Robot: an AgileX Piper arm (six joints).
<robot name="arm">
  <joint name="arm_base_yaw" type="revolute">
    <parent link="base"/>
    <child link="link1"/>
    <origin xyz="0 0 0.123" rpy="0 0 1.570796"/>
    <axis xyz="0 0 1"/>
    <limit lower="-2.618" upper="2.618"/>
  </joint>
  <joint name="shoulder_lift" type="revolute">
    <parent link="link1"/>
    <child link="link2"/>
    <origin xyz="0 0 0" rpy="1.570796 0 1.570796"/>
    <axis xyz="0 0 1"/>
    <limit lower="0" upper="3.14"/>
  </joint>
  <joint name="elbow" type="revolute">
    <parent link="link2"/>
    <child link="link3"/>
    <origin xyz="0.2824 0.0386 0" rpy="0 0 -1.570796"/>
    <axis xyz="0 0 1"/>
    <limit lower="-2.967" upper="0"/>
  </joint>
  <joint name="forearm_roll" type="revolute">
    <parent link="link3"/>
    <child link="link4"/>
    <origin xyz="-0.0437 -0.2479 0" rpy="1.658 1.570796 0"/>
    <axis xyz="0 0 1"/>
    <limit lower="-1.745" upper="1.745"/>
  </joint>
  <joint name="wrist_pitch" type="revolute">
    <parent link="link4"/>
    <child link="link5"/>
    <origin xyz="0 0 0" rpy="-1.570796 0 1.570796"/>
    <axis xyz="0 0 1"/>
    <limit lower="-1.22" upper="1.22"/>
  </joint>
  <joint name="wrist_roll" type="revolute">
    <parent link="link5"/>
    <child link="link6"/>
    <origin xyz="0 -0.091 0" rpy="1.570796 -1.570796 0"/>
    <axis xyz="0 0 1"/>
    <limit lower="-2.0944" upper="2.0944"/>
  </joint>
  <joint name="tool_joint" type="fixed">
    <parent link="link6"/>
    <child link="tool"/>
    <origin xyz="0 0 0" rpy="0 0 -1.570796"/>
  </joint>
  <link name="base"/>
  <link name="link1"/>
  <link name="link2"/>
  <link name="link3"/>
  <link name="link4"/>
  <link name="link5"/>
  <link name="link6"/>
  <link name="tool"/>
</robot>
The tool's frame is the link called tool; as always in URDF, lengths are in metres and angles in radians.
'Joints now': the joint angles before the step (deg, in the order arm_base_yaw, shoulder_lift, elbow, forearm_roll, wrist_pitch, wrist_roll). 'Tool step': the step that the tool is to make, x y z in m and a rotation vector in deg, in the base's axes. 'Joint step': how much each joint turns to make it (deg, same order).
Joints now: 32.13, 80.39, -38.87, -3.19, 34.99, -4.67
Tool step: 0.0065, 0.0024, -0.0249, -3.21, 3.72, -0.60
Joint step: -0.01, 5.94, 0.20, -1.68, -1.22, 1.80
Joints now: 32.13, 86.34, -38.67, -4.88, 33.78, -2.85
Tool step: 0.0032, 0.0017, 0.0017, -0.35, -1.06, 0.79
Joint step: 0.20, 0.27, -0.69, -1.29, -0.28, 0.31
